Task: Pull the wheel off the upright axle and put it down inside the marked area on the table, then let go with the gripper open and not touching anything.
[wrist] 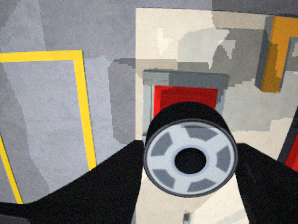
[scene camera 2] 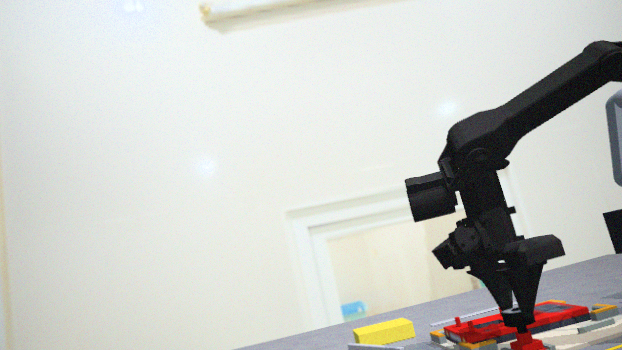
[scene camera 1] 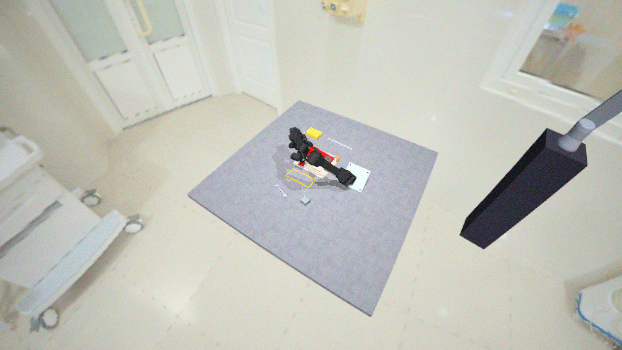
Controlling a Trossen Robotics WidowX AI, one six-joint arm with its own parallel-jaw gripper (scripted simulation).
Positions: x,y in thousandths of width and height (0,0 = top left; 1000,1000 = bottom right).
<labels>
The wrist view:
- my gripper: 633,672
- wheel: 629,556
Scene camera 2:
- my gripper: 834,904
</labels>
